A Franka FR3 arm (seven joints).
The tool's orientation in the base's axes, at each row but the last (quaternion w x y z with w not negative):
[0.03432, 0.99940, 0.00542, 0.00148]
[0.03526, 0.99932, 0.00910, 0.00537]
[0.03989, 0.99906, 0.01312, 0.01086]
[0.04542, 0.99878, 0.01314, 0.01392]
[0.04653, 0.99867, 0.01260, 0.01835]
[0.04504, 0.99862, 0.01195, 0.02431]
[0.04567, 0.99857, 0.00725, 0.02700]
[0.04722, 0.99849, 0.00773, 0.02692]
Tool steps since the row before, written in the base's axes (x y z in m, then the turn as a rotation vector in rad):
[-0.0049, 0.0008, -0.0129, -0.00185, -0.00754, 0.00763]
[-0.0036, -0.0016, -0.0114, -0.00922, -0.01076, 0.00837]
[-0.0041, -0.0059, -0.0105, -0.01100, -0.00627, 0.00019]
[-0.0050, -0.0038, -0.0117, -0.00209, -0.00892, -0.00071]
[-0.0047, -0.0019, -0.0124, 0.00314, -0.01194, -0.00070]
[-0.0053, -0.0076, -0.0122, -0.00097, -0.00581, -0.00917]
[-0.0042, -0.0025, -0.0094, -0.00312, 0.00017, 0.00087]
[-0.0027, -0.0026, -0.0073, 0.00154, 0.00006, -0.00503]
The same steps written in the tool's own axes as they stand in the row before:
[-0.0049, -0.0017, 0.0128, -0.00191, 0.00803, -0.00710]
[-0.0037, 0.0007, 0.0114, -0.00933, 0.01116, -0.00770]
[-0.0045, 0.0049, 0.0108, -0.01116, 0.00598, 0.00006]
[-0.0054, 0.0026, 0.0118, -0.00235, 0.00876, 0.00145]
[-0.0052, 0.0006, 0.0123, 0.00279, 0.01189, 0.00192]
[-0.0061, 0.0063, 0.0126, -0.00156, 0.00493, 0.00959]
[-0.0047, 0.0016, 0.0093, -0.00307, -0.00013, -0.00105]
[-0.0031, 0.0019, 0.0074, 0.00127, -0.00052, 0.00508]

